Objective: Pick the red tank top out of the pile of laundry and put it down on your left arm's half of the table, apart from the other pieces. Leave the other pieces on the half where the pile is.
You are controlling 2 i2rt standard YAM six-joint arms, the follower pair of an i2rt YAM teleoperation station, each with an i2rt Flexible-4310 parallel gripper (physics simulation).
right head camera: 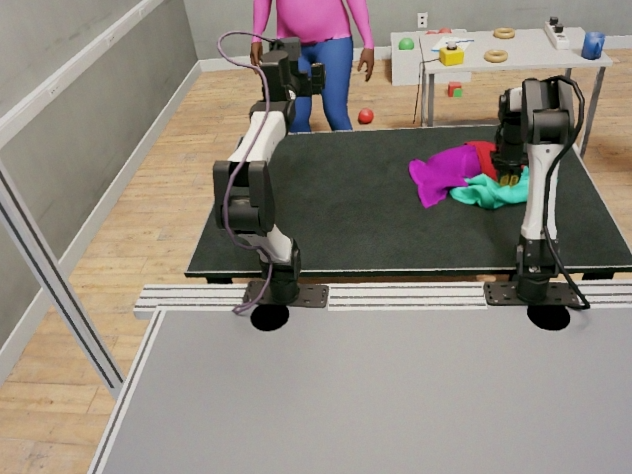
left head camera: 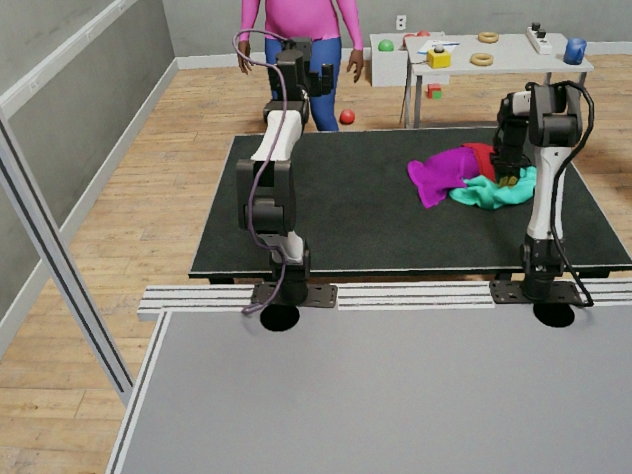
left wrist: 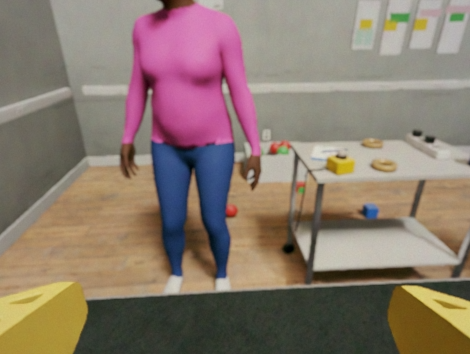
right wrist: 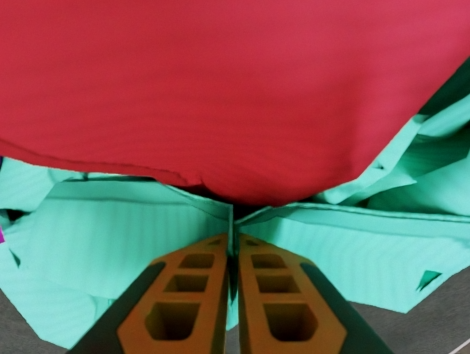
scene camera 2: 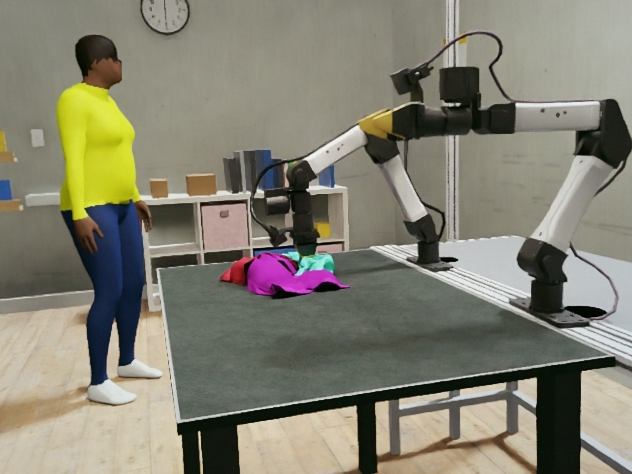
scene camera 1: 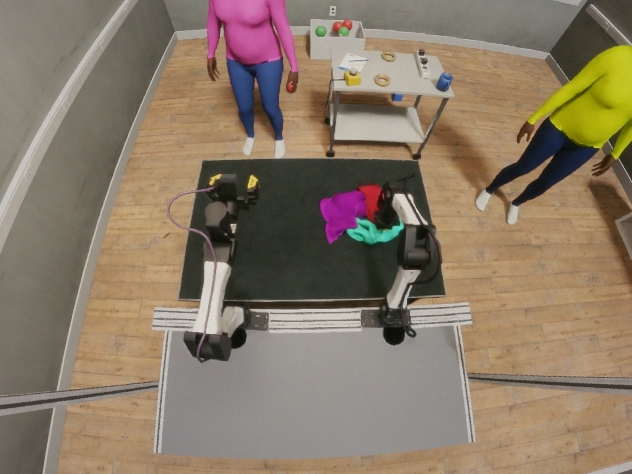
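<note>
The red tank top (left head camera: 485, 159) (right head camera: 483, 154) (scene camera 1: 371, 196) (scene camera 2: 235, 272) (right wrist: 225, 100) lies in the pile, between a purple piece (left head camera: 441, 170) (scene camera 1: 342, 211) (scene camera 2: 275, 275) and a turquoise piece (left head camera: 490, 196) (scene camera 1: 375, 234) (scene camera 2: 319, 264) (right wrist: 125, 235). The right arm hides part of it in the head views. My right gripper (left head camera: 507, 181) (right head camera: 508, 180) (right wrist: 233, 241) is down at the pile, shut on a thin fold of the turquoise piece beside the red edge. No red cloth shows between its fingertips. My left gripper (scene camera 1: 233, 180) (left wrist: 236, 297) is open and empty, high above the table's far left part.
The dark table (left head camera: 357, 229) (scene camera 1: 285, 265) (scene camera 2: 357, 346) carries the pile on its right half in scene camera 1. A person in pink (left head camera: 303, 17) stands behind the table, and one in yellow (scene camera 1: 587, 112) (scene camera 2: 96, 153) beyond it. A grey cart (scene camera 1: 377, 122) stands behind the table.
</note>
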